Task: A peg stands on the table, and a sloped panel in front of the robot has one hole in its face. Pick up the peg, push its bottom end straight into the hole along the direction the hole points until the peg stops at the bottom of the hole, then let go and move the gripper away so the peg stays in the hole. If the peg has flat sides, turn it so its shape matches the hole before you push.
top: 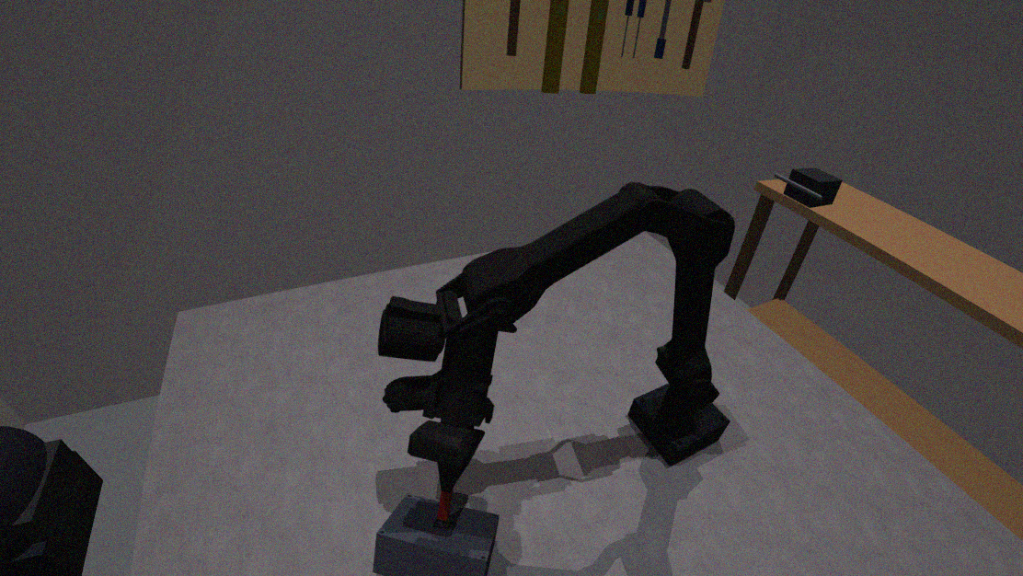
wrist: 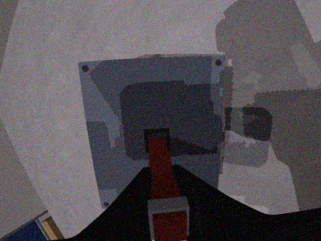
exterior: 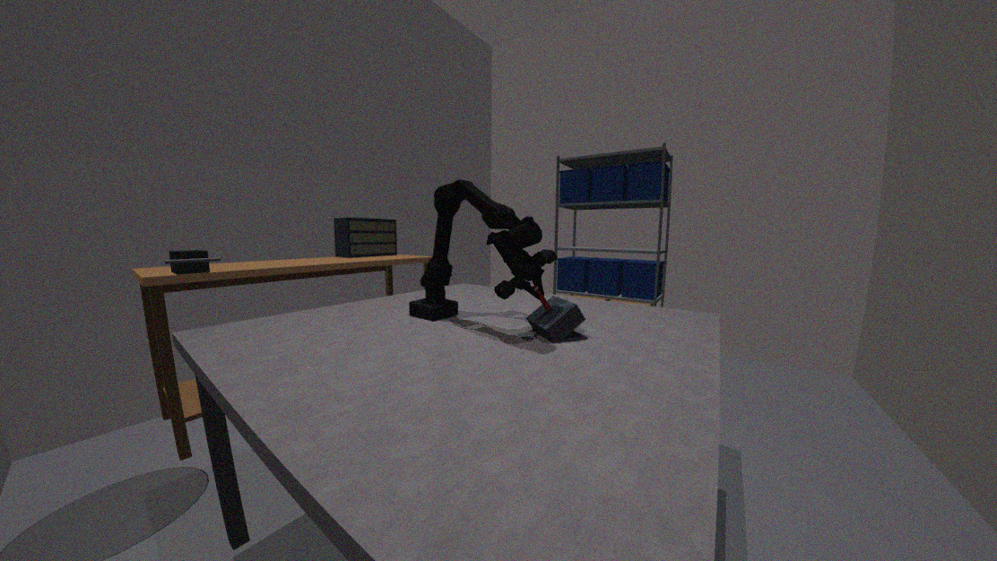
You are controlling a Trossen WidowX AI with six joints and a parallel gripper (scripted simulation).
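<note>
My gripper tip is 30 mm short of the panel block, 30 mm to the right of it and 60 mm above it. From my gripper tip the other things lie so: square peg: 10 mm behind, 10 mm to the right, 10 mm above.
</note>
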